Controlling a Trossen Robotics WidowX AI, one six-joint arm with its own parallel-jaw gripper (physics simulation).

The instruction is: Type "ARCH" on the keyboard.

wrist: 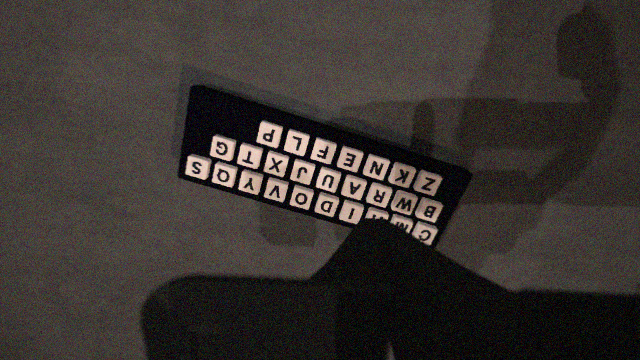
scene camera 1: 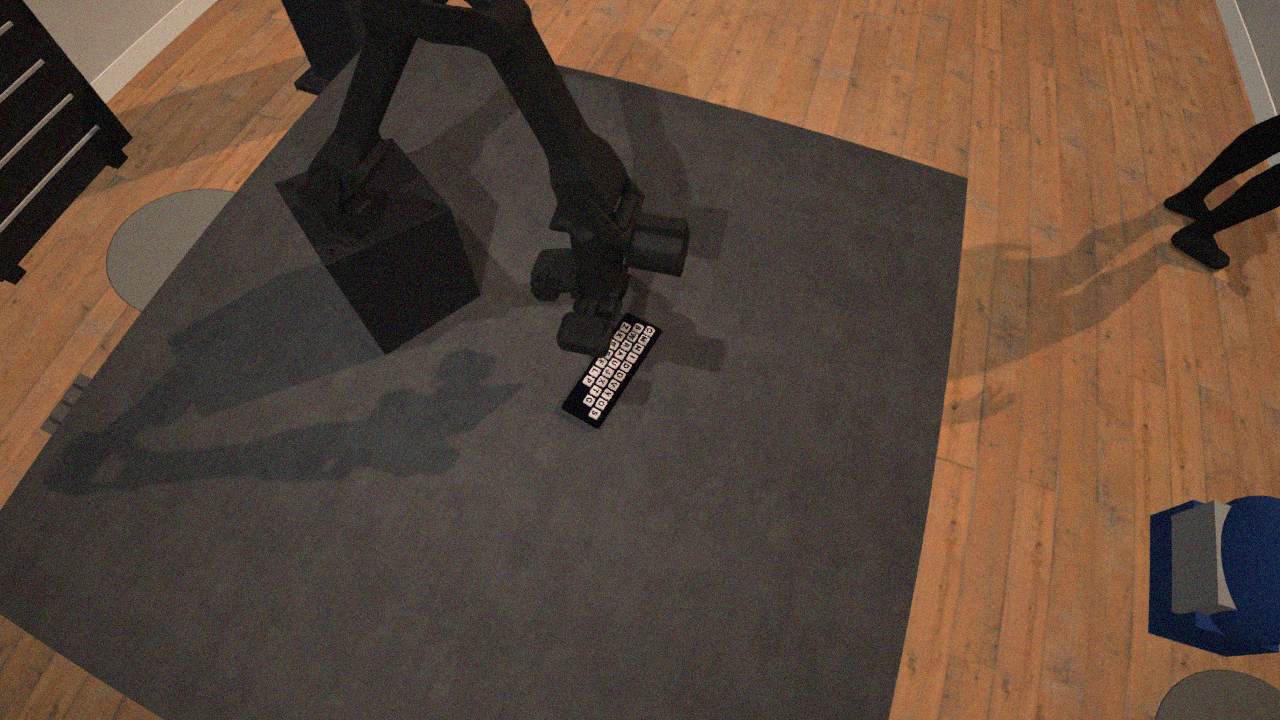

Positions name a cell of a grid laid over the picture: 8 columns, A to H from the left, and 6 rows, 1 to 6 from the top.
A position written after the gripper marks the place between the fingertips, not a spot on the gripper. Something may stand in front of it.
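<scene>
You can see the gripper (scene camera 1: D3) from the scene, and the gripper is there in the wrist view (wrist: E4) as well.
</scene>
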